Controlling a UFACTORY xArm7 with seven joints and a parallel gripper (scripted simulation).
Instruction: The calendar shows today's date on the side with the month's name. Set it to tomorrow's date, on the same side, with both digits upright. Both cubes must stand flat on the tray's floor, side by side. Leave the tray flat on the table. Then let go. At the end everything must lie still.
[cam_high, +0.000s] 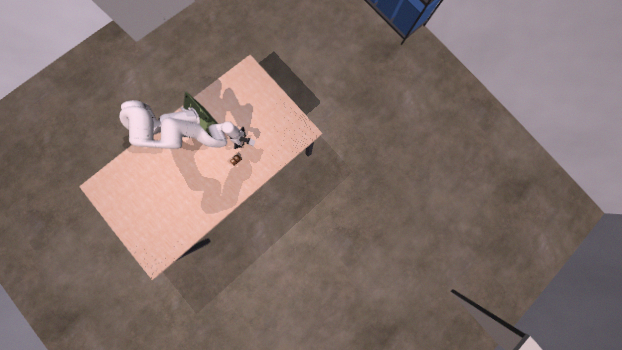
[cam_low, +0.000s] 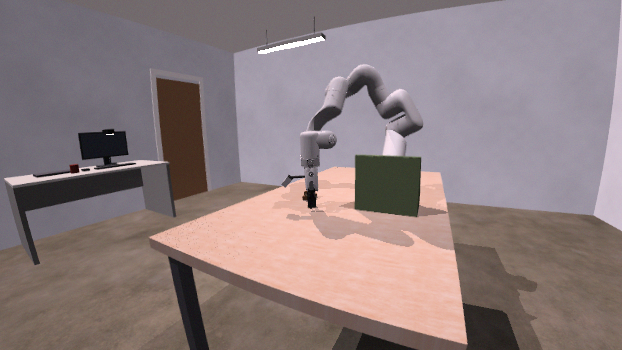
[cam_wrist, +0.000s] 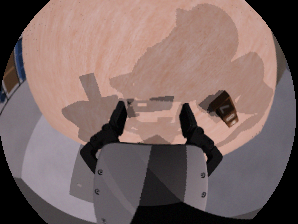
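Right now my hand is 6 cm short of the calendar cube and 12 cm to the left of it. Round my hand: tray: 6 cm ahead, 14 cm to the right, 2 cm below; digit cube: 6 cm ahead, 15 cm to the right.
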